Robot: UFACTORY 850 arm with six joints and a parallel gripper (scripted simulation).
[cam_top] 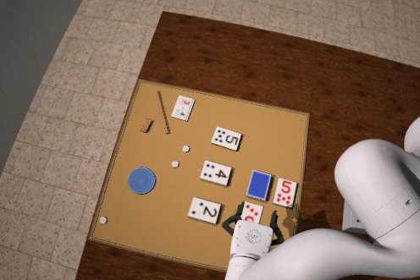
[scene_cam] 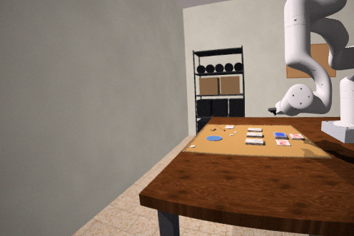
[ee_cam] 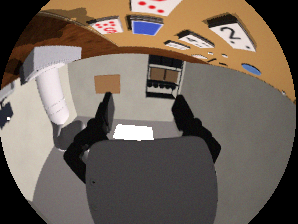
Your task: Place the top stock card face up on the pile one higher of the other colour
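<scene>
The blue-backed card lies 160 mm below my hand and 10 mm to the right of it. The rest, counted from my hand: tan card cloth: 170 mm below, 150 mm ahead, 140 mm to the right.
</scene>
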